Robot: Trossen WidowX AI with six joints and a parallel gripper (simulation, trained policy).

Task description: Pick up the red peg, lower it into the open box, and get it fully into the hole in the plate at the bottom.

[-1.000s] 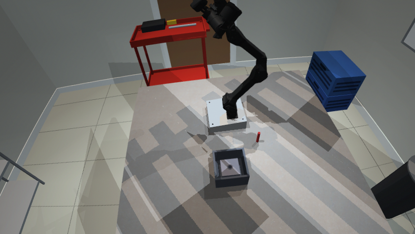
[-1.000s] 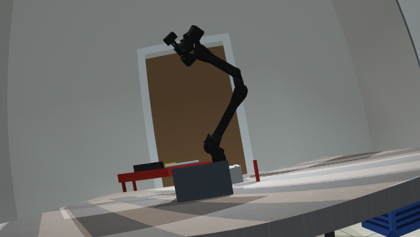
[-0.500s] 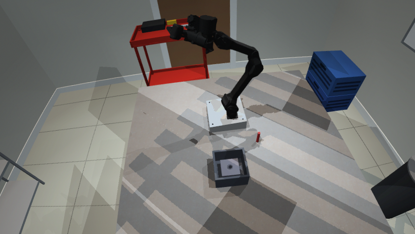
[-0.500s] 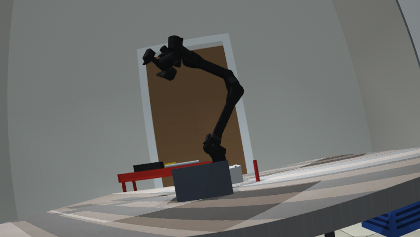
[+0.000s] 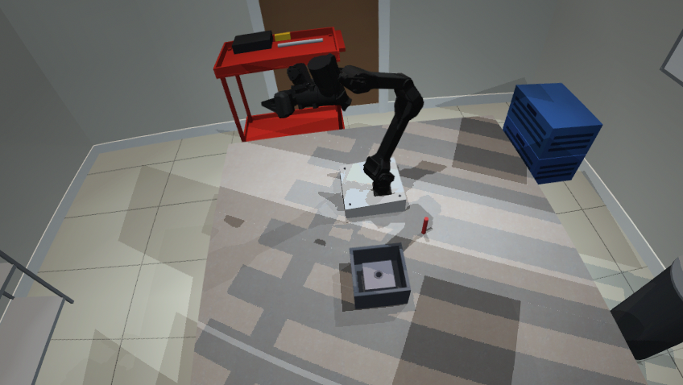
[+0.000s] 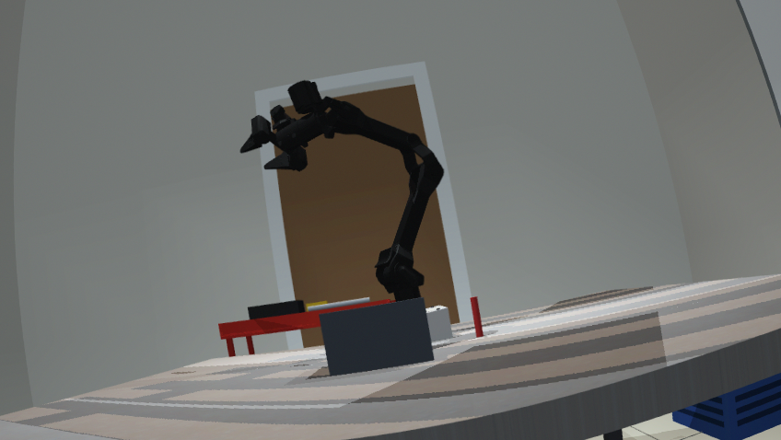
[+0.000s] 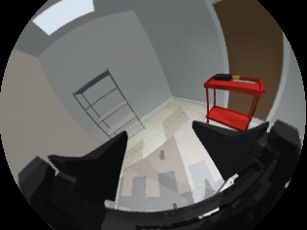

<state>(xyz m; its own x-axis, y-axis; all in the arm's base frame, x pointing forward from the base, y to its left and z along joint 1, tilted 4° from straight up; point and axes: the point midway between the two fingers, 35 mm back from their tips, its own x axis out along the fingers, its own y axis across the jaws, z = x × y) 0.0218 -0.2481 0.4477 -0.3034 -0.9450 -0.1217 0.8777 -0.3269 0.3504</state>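
My gripper tip is 140 mm short of the red peg, 440 mm to the right of it and 440 mm above it. Round my gripper tip: plate 320 mm ahead, 270 mm to the left, 440 mm below; dark box 320 mm ahead, 270 mm to the left, 460 mm below.
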